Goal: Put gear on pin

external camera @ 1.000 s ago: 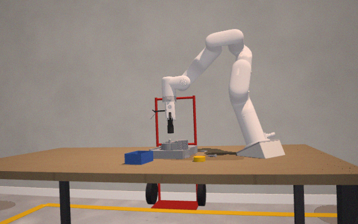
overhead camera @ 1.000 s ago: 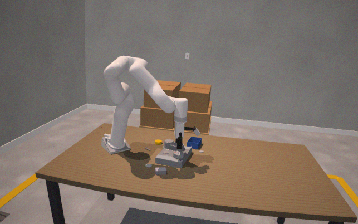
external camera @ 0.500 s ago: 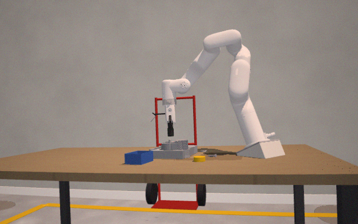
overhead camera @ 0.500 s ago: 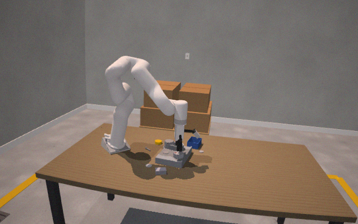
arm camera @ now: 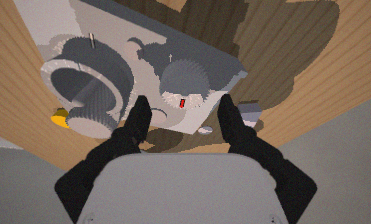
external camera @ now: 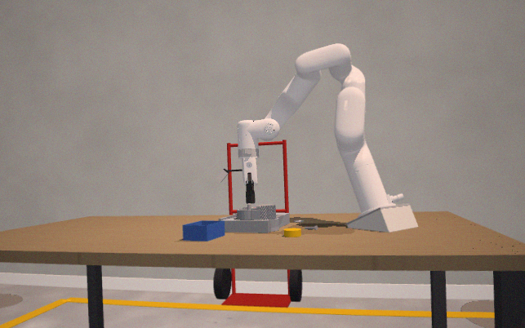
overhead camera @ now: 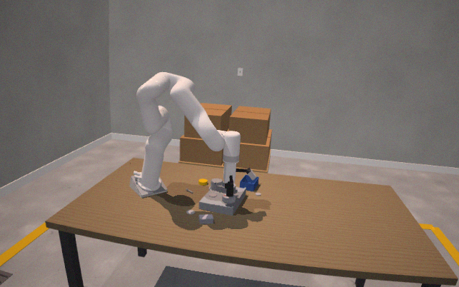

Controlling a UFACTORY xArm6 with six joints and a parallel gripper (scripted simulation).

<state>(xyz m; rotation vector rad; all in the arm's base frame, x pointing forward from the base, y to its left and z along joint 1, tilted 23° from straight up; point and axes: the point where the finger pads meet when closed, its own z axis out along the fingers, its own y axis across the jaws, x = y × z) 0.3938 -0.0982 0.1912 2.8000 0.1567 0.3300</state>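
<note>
Now: the toothed gear 40 mm below my hand. From my hand the other things lie so: small grey block 140 mm to the right, 100 mm behind, 80 mm below; then blue bin 260 mm to the left, 120 mm ahead, 80 mm below; then bolt 210 mm behind, 160 mm to the left, 90 mm below.
</note>
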